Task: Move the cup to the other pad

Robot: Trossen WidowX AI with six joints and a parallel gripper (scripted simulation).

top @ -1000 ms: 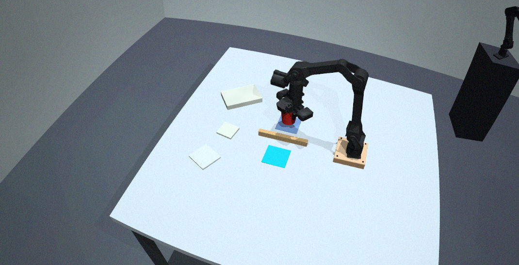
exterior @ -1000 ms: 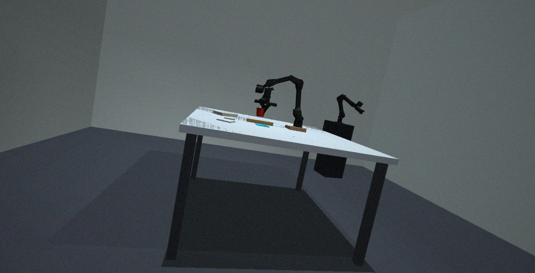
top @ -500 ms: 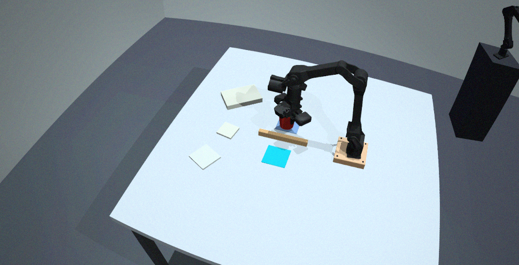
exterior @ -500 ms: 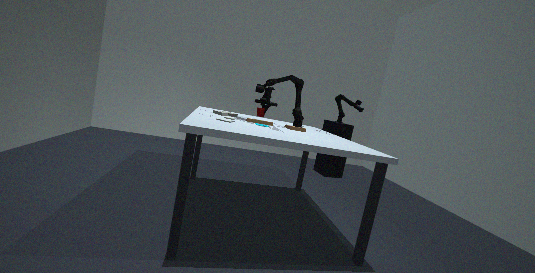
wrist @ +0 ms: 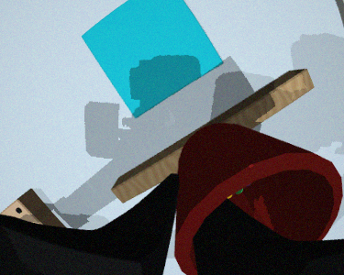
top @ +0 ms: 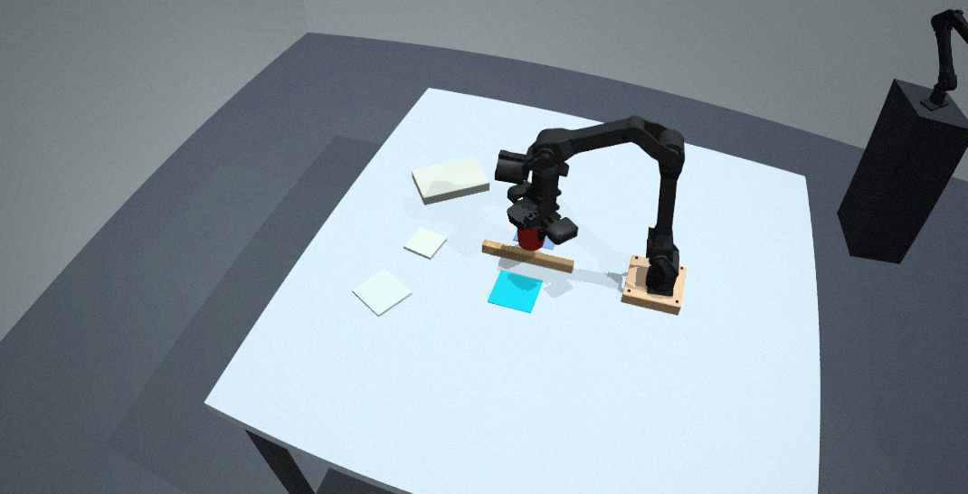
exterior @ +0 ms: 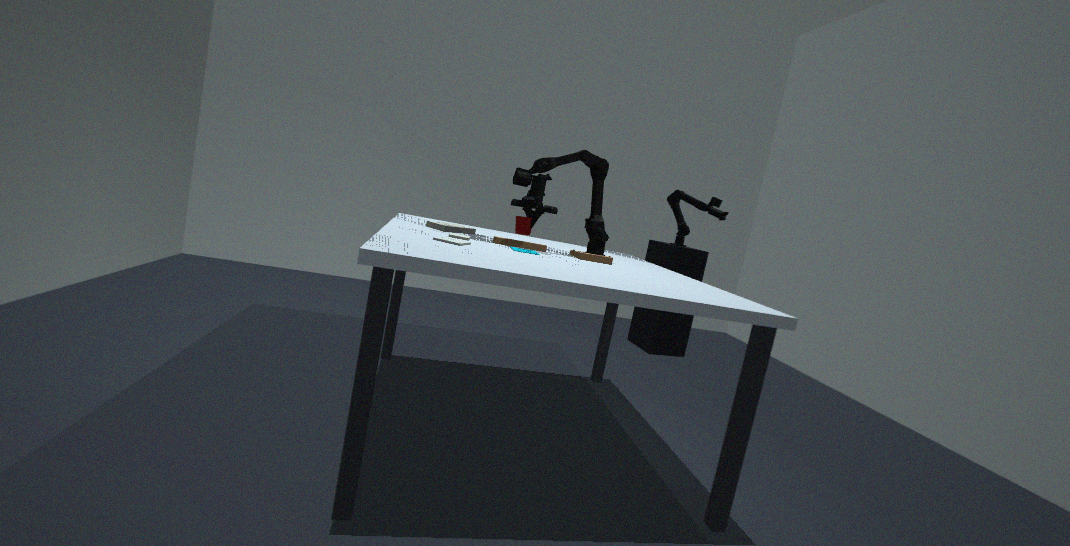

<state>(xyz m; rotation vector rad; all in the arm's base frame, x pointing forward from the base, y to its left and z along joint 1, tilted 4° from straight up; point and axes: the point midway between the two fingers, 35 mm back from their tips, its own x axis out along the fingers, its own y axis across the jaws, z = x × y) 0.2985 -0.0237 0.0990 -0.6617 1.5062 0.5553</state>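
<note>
My gripper tip is 30 mm short of the bright cyan pad, 90 mm to the right of it and 100 mm above it. Also, from my gripper tip: red cup: 20 mm ahead, 20 mm to the right; white block: 270 mm ahead, 250 mm to the right, 80 mm below; wooden bar: 20 mm ahead, 10 mm to the right, 80 mm below.
</note>
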